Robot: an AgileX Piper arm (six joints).
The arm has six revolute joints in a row. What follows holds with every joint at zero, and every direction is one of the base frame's.
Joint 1 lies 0.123 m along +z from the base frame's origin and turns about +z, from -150 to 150 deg.
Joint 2 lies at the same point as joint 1 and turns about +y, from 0 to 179.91 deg.
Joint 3 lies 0.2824 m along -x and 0.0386 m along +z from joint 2 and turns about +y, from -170 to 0 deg.
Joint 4 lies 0.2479 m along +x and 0.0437 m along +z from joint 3 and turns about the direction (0.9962, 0, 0.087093), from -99.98 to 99.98 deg.
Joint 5 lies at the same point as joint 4 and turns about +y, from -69.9 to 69.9 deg.
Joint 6 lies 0.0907 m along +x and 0.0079 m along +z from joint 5 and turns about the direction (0.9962, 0, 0.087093), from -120 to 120 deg.
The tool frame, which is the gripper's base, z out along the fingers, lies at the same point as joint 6; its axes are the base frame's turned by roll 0, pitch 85.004 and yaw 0 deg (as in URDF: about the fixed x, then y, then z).
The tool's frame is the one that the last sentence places.
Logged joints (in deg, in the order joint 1, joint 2, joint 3, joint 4, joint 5, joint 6), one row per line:
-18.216 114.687 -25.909 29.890 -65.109 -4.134
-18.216 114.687 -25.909 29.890 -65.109 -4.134
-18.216 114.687 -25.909 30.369 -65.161 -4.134
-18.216 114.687 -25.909 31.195 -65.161 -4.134
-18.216 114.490 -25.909 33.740 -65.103 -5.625
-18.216 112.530 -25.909 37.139 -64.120 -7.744
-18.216 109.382 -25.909 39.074 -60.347 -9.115
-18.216 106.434 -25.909 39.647 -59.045 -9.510
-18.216 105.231 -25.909 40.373 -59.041 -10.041
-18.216 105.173 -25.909 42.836 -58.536 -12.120
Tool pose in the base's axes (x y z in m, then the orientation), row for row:
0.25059 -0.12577 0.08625 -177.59 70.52 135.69
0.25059 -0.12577 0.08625 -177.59 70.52 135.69
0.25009 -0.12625 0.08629 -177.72 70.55 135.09
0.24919 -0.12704 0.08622 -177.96 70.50 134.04
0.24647 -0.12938 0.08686 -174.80 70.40 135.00
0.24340 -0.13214 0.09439 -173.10 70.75 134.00
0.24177 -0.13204 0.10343 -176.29 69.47 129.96
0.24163 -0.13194 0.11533 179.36 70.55 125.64
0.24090 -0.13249 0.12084 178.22 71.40 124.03
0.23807 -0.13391 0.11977 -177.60 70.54 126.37
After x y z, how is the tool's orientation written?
As angles about the fixed x, y, z axes (roll, pitch, yaw), in degrees.
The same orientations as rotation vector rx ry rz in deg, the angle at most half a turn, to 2 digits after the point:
43.68 102.88 -31.97
43.68 102.88 -31.97
44.14 102.69 -32.25
44.98 102.46 -32.71
46.27 102.32 -35.01
48.24 101.36 -37.34
50.35 101.84 -36.64
50.92 100.14 -35.74
51.21 99.03 -36.06
52.35 99.86 -38.08

